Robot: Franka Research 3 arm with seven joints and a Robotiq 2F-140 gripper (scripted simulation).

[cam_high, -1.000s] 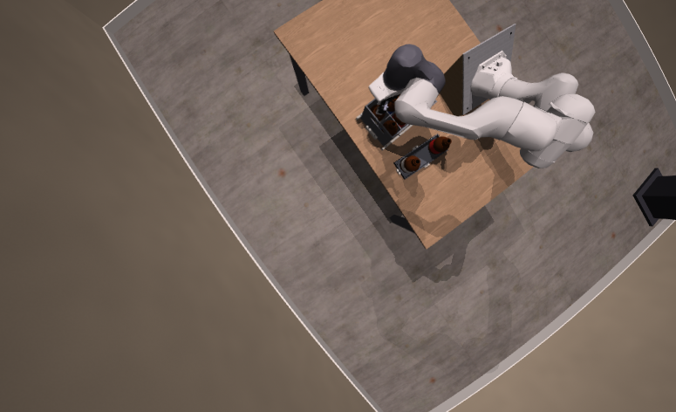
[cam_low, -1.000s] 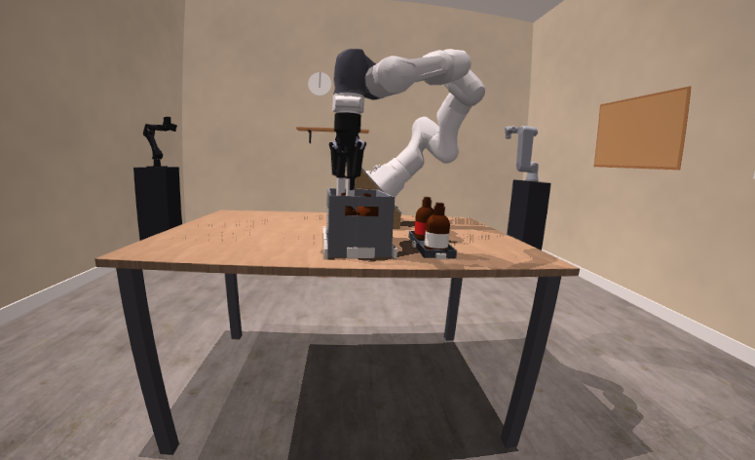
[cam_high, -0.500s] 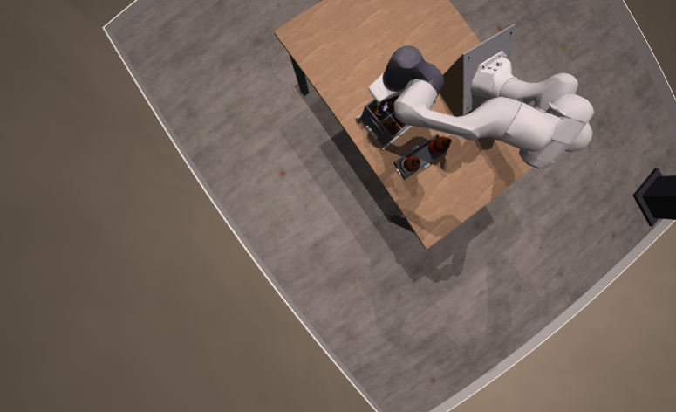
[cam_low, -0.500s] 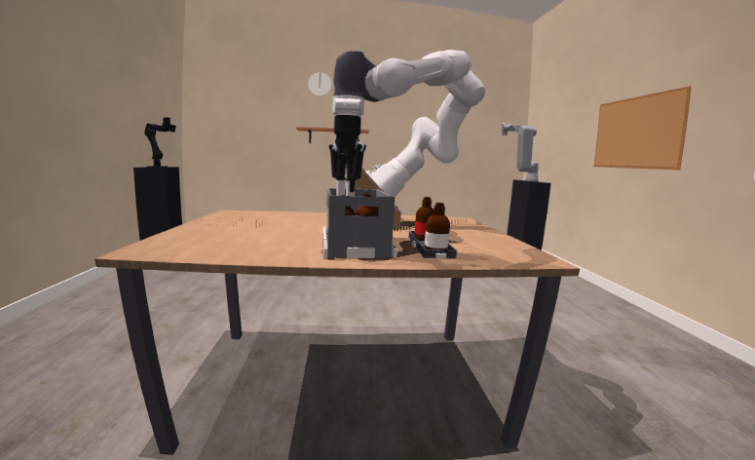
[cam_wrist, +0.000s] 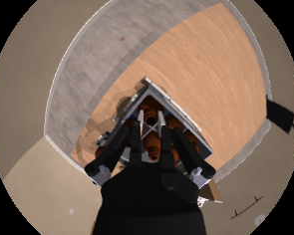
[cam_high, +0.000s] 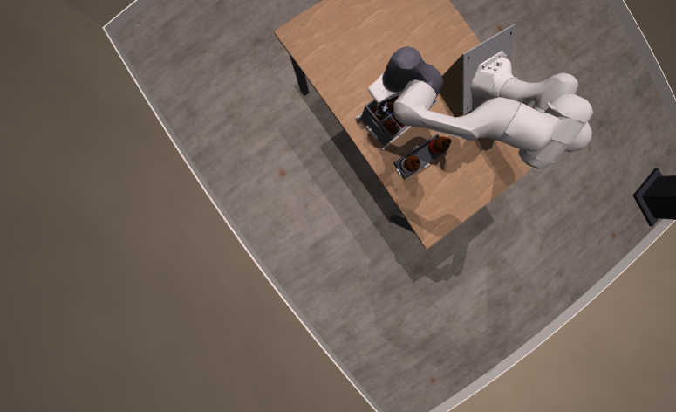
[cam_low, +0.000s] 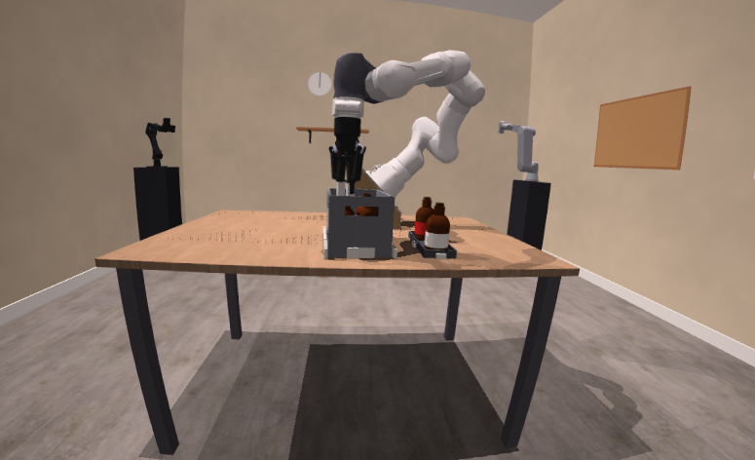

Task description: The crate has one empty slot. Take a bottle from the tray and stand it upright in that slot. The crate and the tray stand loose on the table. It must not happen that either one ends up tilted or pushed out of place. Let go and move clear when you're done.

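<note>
My gripper is now 90 mm past the grey crate, 90 mm above it and 50 mm to the right of it. The rest, counted from my hand: tray 300 mm to the left, 160 mm below, 60 mm behind.
</note>
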